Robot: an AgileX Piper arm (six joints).
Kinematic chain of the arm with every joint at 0, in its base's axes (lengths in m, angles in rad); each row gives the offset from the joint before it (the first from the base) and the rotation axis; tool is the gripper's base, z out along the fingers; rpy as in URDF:
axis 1: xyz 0 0 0.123 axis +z
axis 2: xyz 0 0 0 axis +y
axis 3: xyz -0.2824 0 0.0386 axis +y
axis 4: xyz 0.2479 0 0.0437 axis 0.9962 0 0.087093
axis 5: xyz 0 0 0 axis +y
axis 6: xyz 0.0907 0 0.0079 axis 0.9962 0 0.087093
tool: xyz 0 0 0 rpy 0 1.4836 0
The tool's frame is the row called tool.
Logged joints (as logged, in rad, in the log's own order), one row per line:
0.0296 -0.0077 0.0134 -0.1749 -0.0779 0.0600
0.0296 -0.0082 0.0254 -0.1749 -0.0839 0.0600
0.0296 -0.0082 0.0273 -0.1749 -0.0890 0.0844
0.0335 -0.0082 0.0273 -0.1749 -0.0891 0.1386
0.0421 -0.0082 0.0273 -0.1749 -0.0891 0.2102
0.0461 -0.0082 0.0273 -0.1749 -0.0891 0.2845
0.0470 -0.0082 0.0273 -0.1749 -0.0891 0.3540
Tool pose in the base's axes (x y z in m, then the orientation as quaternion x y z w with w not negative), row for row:
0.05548 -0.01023 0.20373 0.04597 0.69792 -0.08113 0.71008
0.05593 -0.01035 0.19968 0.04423 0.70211 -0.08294 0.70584
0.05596 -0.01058 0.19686 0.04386 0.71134 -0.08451 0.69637
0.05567 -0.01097 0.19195 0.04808 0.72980 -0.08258 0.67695
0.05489 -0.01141 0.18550 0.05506 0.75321 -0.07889 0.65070
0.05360 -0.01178 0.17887 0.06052 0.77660 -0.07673 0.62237
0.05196 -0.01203 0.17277 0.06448 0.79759 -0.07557 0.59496
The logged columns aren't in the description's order. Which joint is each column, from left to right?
Columns, left to right: axis 6, axis 2, axis 3, axis 1, axis 4, axis 5.
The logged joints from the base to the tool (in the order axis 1, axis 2, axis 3, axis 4, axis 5, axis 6), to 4 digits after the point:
-0.1749 -0.0077 0.0134 -0.0779 0.0600 0.0296
-0.1749 -0.0082 0.0254 -0.0839 0.0600 0.0296
-0.1749 -0.0082 0.0273 -0.0890 0.0844 0.0296
-0.1749 -0.0082 0.0273 -0.0891 0.1386 0.0335
-0.1749 -0.0082 0.0273 -0.0891 0.2102 0.0421
-0.1749 -0.0082 0.0273 -0.0891 0.2845 0.0461
-0.1749 -0.0082 0.0273 -0.0891 0.3540 0.0470

